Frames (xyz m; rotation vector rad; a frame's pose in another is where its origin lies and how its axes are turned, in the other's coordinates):
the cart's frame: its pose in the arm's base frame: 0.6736 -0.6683 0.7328 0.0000 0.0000 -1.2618
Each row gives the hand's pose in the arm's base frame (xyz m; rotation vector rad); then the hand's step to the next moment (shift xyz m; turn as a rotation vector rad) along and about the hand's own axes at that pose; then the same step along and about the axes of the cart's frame.
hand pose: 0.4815 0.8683 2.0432 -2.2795 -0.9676 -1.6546
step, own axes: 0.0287 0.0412 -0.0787 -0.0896 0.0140 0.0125
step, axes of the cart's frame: 0.0456 -0.0494 0.0648 0.0397 -0.0104 -0.0818
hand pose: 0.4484 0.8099 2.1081 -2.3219 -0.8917 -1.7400
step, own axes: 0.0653 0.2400 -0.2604 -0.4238 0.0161 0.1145
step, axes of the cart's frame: 0.2411 -0.1675 0.2086 0.1332 -0.0093 -0.4185
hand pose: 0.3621 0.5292 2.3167 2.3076 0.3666 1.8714
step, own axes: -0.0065 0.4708 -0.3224 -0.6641 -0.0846 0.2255
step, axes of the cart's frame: 0.3614 -0.3999 0.1874 0.1171 0.0509 -0.6948
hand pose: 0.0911 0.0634 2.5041 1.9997 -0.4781 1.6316
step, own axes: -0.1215 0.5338 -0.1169 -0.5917 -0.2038 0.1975
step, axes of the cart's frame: 0.2224 -0.5136 -0.0134 0.0249 0.1442 -0.6397
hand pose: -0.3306 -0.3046 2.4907 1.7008 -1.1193 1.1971
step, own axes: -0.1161 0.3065 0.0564 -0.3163 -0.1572 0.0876
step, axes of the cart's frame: 0.0307 -0.3165 -0.0973 -0.0052 0.1251 -0.3417
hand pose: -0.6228 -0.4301 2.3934 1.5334 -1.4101 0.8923
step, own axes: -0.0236 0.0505 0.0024 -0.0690 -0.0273 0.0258
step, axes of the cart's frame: -0.0224 -0.0483 -0.0166 0.0026 0.0185 -0.0763
